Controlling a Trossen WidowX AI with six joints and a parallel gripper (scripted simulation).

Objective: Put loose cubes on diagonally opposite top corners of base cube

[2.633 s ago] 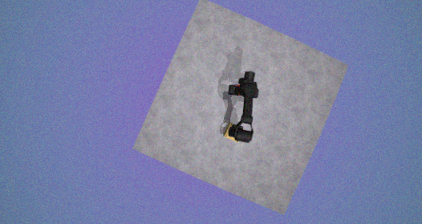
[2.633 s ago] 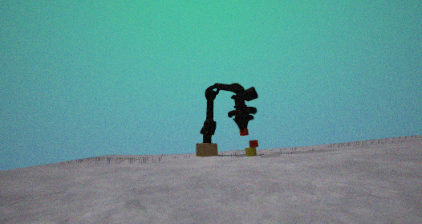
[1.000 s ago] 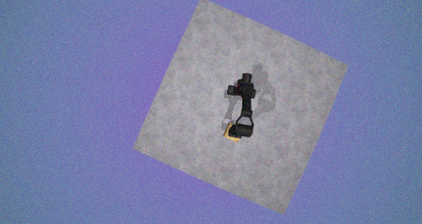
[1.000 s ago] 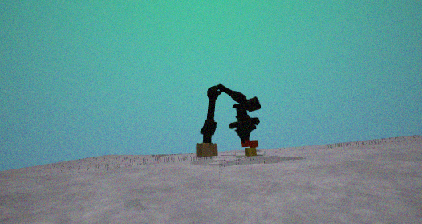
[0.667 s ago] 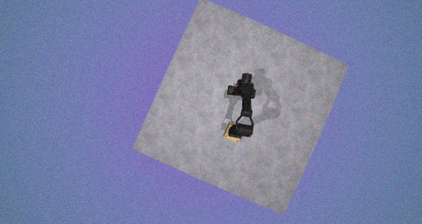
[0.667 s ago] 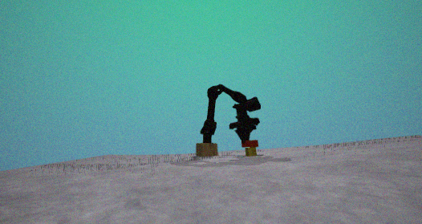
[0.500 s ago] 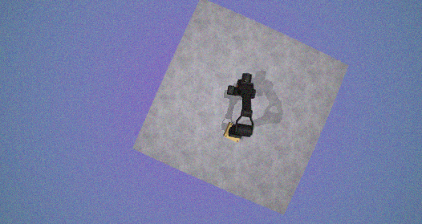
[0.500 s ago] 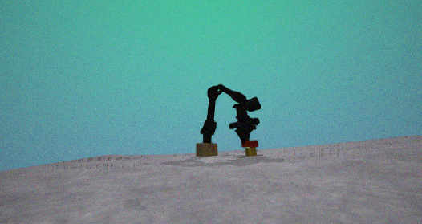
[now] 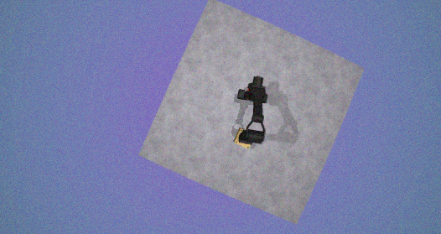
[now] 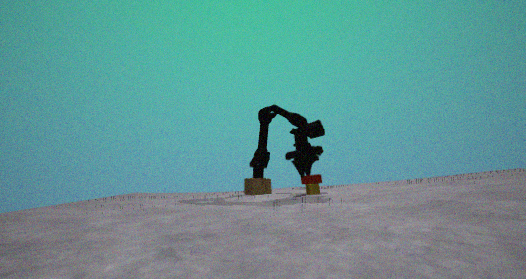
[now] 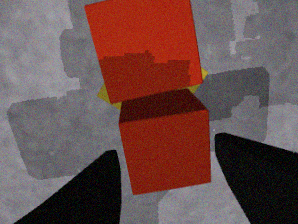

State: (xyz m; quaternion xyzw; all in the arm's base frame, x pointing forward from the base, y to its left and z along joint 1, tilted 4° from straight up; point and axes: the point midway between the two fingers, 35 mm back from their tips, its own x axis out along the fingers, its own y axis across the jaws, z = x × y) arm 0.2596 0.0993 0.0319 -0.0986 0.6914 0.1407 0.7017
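The red cube is 10 mm below my gripper tip. From my gripper tip the other things lie so: yellow base cube (50 mm below, 20 mm ahead, 10 mm to the left).
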